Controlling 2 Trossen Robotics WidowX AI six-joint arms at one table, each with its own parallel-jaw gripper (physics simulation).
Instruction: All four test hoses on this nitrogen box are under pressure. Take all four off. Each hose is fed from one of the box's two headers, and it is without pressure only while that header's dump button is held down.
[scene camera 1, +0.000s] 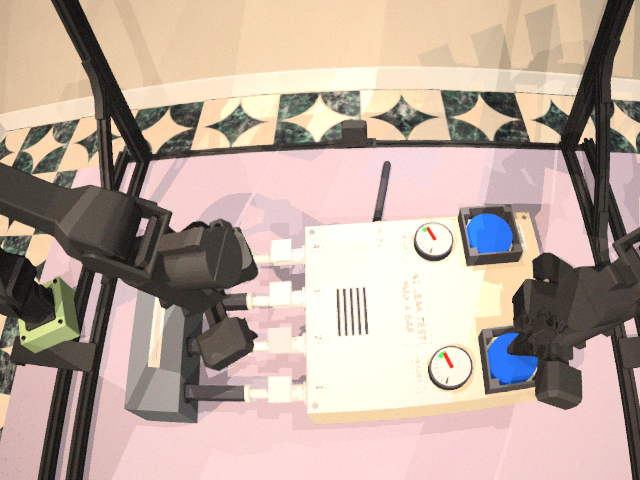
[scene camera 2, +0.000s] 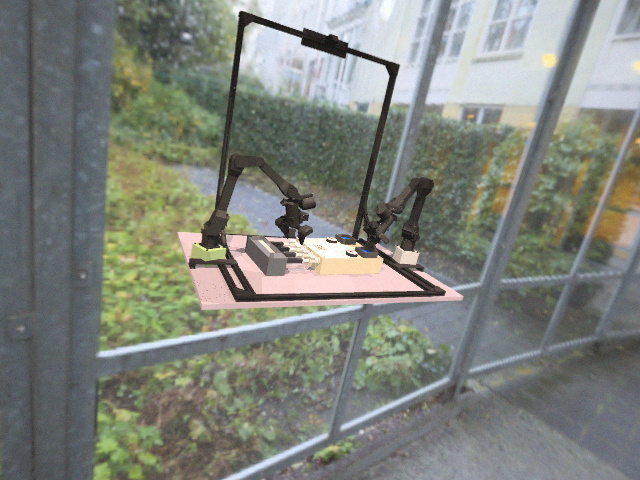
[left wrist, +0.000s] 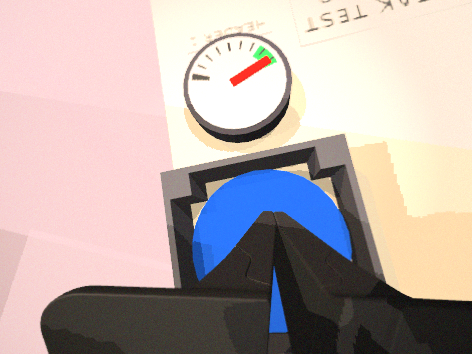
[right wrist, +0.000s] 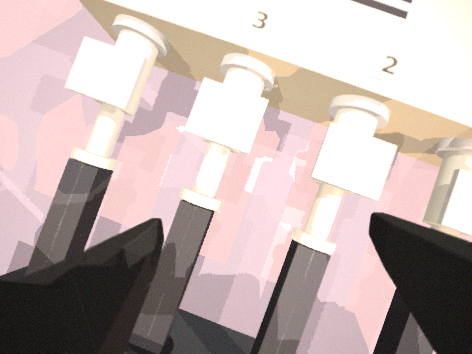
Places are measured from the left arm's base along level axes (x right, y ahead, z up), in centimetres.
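Pixels of known places: left gripper, fingertip midpoint: (scene camera 1: 508, 351) (scene camera 2: 364, 248) (left wrist: 272, 221); right gripper, fingertip midpoint: (scene camera 1: 243, 309) (scene camera 2: 294, 241) (right wrist: 265, 225); left arm's base at its link origin: (scene camera 2: 406, 249); right arm's base at its link origin: (scene camera 1: 39, 309) (scene camera 2: 209, 245).
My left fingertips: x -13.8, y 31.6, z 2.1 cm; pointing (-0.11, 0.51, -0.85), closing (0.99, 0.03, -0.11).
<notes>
Ahead of a thing's pixels: the offset from my left fingertips to its middle. "spot": to the spot under its first point.
The cream nitrogen box @(spot: dx +3.6, dy +16.4, dz -3.4 cm) (scene camera 1: 387, 320) (scene camera 2: 336, 249) has hose 1 @(spot: dx -10.7, dy +36.9, dz -5.0 cm) (scene camera 1: 217, 392) (right wrist: 452, 190), hose 2 @(spot: dx -1.6, dy +30.1, dz -3.7 cm) (scene camera 1: 279, 339) (right wrist: 302, 270), hose 3 @(spot: dx +5.1, dy +31.7, dz -3.7 cm) (scene camera 1: 280, 293) (right wrist: 187, 240) and hose 4 @(spot: dx +11.7, dy +33.2, dz -3.7 cm) (scene camera 1: 281, 251) (right wrist: 75, 200) seated in its side. The header 1 gauge @(spot: dx -2.4, dy +7.2, dz -1.8 cm) (scene camera 1: 450, 367) (left wrist: 237, 110) and header 2 gauge @(spot: dx +15.8, dy +11.8, dz -1.9 cm) (scene camera 1: 433, 241) both read green. My left gripper (scene camera 1: 510, 351) (left wrist: 272, 221) is shut and empty, its tips over the header 1 button @(dx -0.1, dy -1.1, dz -2.9 cm) (scene camera 1: 504, 366) (left wrist: 270, 190); contact is unclear. My right gripper (scene camera 2: 294, 235) (right wrist: 265, 225) is open above the hoses, with hoses 2 and 3 between its fingers in the right wrist view.
The header 2 button @(dx +18.3, dy +3.5, dz -2.9 cm) (scene camera 1: 489, 233) sits in its square guard at the box's upper right. A grey block @(spot: dx -12.0, dy +45.7, dz -3.4 cm) (scene camera 1: 155, 382) (scene camera 2: 266, 258) holds the hoses' far ends. A black rod @(spot: dx +29.4, dy +21.1, dz -10.0 cm) (scene camera 1: 382, 191) extends behind the box. Black frame rails (scene camera 1: 93, 361) run along the table's sides.
</notes>
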